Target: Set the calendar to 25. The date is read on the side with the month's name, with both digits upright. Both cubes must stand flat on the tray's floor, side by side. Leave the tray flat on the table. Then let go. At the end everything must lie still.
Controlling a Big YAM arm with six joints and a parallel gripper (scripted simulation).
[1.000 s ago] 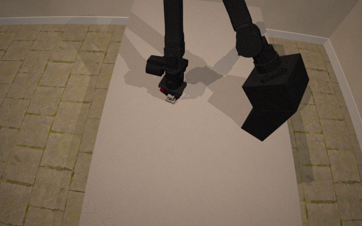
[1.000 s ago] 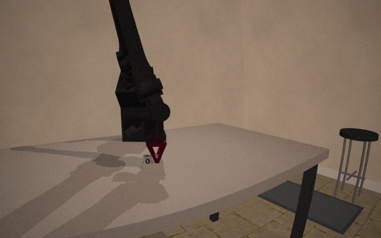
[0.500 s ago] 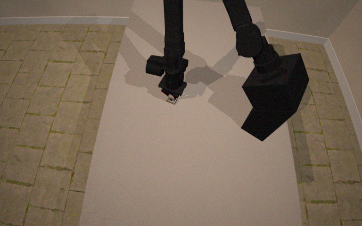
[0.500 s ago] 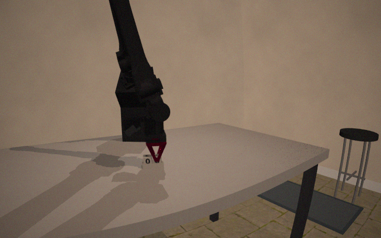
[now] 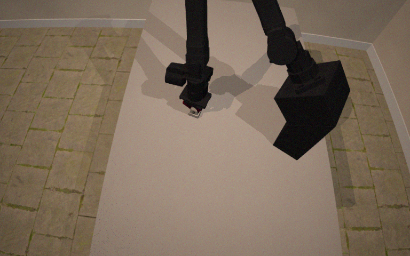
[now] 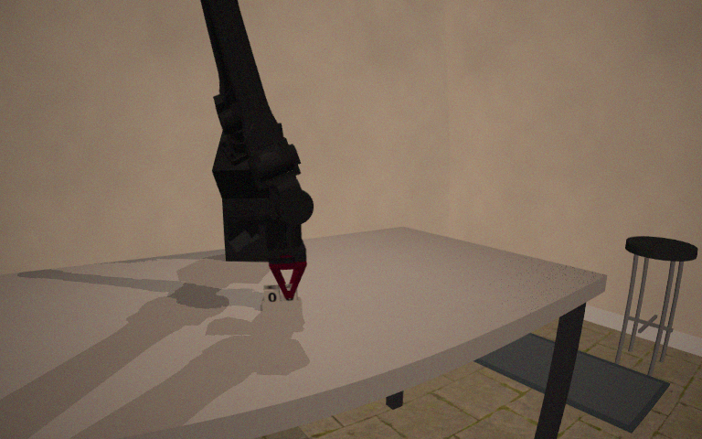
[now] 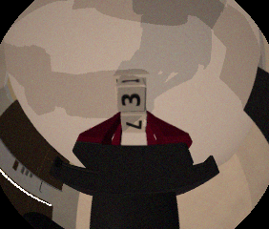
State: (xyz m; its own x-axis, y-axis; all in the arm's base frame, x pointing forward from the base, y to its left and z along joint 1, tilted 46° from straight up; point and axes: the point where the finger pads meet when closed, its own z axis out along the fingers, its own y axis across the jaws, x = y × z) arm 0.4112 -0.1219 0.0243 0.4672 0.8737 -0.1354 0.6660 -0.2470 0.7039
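My gripper is now 2 cm above the pale tray, 1 cm to the left of it and 1 cm past it.
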